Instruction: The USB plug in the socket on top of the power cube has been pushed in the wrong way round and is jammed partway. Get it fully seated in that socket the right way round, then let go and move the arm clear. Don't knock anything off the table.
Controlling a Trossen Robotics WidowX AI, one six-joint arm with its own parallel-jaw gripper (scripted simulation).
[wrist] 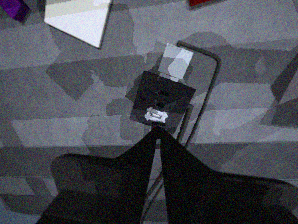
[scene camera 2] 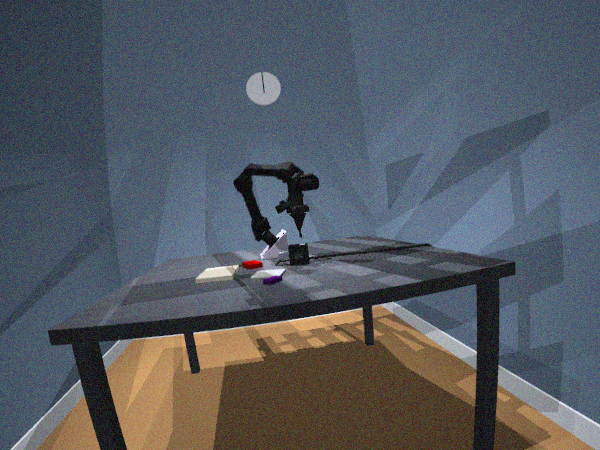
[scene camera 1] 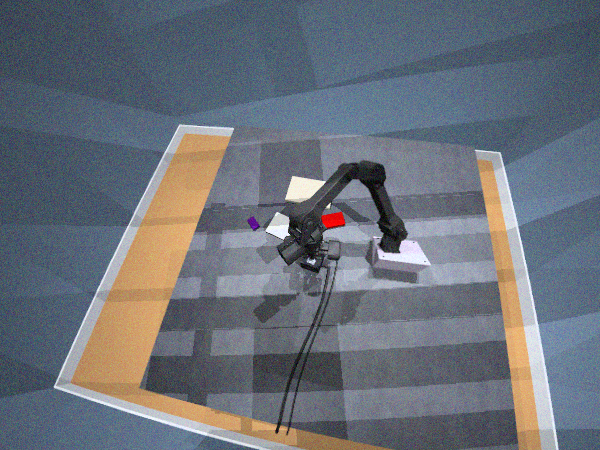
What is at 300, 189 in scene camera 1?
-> A cream pad.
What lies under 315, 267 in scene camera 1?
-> A dark power cube.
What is the gripper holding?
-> A silver USB plug.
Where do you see a dark power cube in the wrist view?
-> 164, 95
